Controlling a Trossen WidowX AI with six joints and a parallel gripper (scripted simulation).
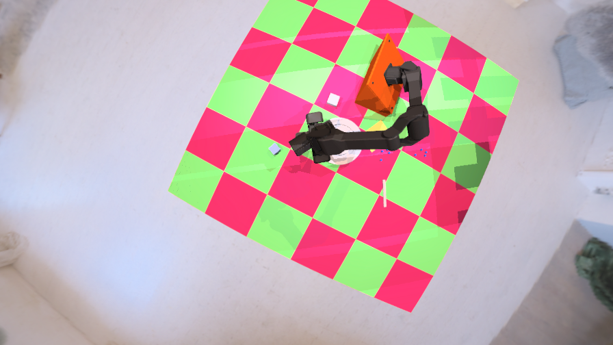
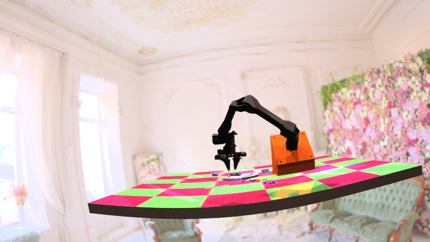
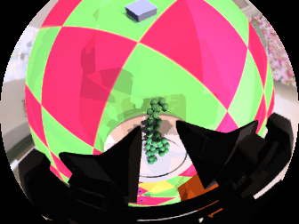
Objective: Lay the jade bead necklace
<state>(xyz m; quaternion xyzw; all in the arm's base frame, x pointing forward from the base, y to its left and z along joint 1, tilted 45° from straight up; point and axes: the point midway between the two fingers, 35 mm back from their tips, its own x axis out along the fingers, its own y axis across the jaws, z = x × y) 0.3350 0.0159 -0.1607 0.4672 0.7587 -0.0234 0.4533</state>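
My gripper tip is now 50 mm past the round bead board, 80 mm to the right of it and 30 mm above it. The rest, counted from my gripper tip: pale blue cube (120 mm ahead, 130 mm to the right, 30 mm below); then white cube (190 mm behind, 40 mm to the right, 30 mm below); then yellow patch (160 mm behind, 200 mm to the left, 40 mm below).
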